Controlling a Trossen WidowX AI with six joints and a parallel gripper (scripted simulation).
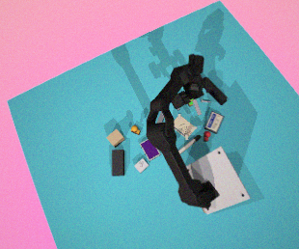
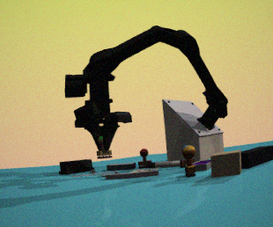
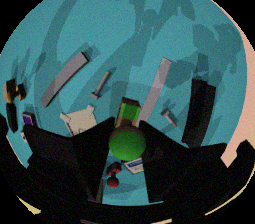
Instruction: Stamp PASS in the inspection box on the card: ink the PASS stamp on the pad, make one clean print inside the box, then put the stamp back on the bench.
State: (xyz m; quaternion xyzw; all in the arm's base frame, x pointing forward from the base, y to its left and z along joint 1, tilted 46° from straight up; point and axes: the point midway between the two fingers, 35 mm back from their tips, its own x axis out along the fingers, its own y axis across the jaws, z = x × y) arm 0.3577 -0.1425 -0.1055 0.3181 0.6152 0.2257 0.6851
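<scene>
The purple ink pad is 8 cm behind my gripper tip, 26 cm to the left of it and 7 cm below it. Also, from my gripper tip: black box 1 cm behind, 14 cm to the right, 6 cm below; green-knobbed stamp right at my gripper tip; beige card 7 cm behind, 8 cm to the left, 7 cm below.
</scene>
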